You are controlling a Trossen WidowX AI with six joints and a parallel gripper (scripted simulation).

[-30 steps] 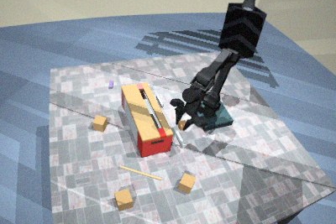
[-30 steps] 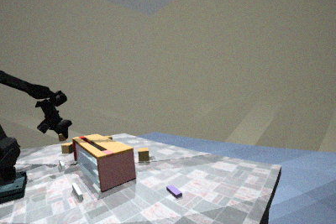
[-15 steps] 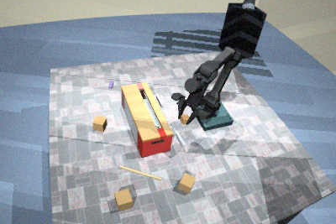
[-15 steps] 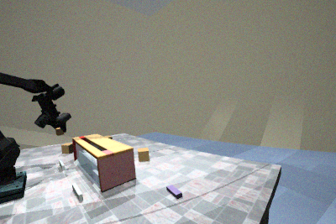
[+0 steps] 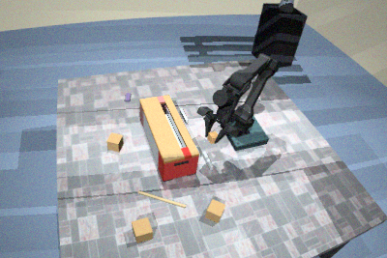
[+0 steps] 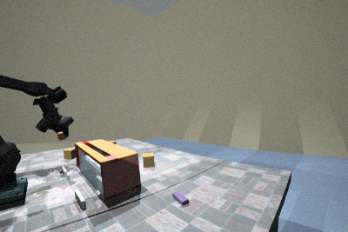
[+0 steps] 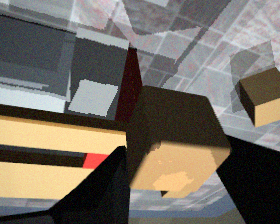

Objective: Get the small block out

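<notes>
Now: gripper tip 10 mm to the left of the tan block, 10 mm below it and 10 mm past it. Round my gripper tip: box 170 mm to the right, 110 mm below, 80 mm ahead; then thin stick 220 mm ahead, 170 mm below, 100 mm to the left.
</notes>
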